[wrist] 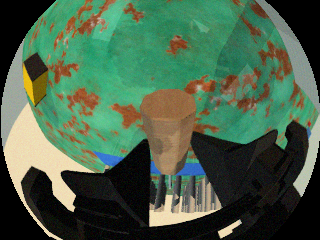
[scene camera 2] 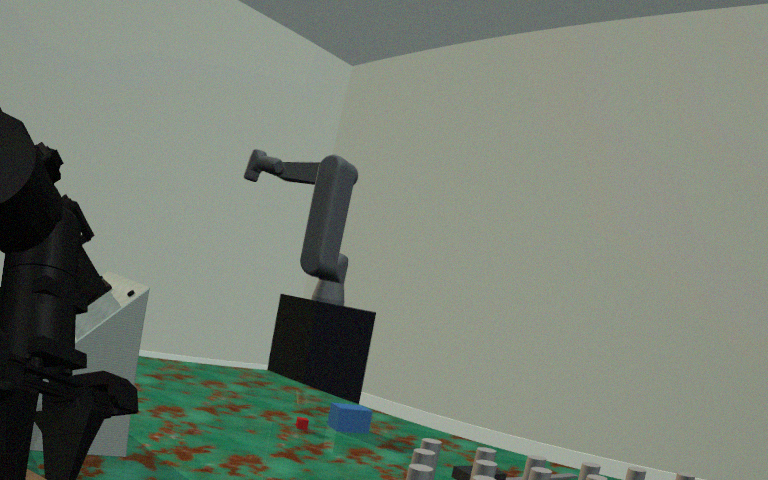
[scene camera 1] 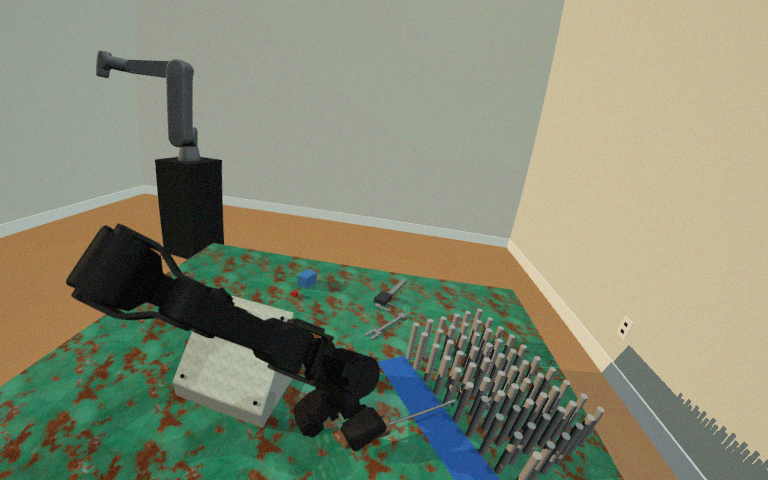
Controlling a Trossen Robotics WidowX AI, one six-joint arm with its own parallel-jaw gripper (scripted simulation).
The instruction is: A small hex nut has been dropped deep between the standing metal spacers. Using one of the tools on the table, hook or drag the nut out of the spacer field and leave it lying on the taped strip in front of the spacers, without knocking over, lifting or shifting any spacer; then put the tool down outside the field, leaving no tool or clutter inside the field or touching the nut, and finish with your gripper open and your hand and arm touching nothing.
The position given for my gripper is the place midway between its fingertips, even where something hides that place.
My gripper (scene camera 1: 364, 432) holds a brown-handled pick (wrist: 169, 114). Also in view: a blue cube (scene camera 2: 350, 418).
My gripper also shows in the wrist view (wrist: 169, 139).
